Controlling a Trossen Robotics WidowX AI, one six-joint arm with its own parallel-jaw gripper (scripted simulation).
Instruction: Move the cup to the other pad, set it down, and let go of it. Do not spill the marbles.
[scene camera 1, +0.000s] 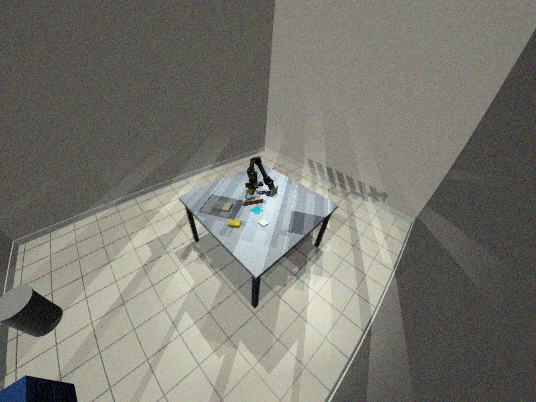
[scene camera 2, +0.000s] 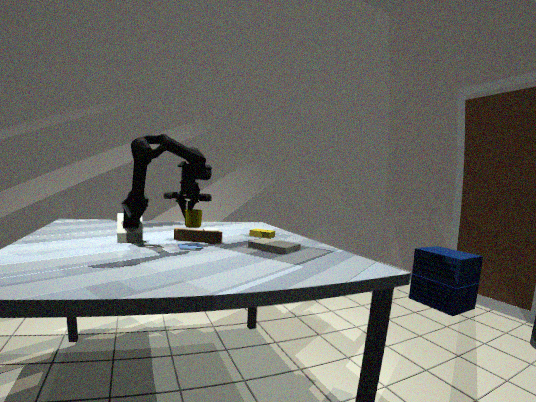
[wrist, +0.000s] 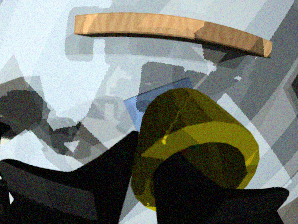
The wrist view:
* my gripper: 146, 138
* wooden bar: 167, 27
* blue pad: 136, 106
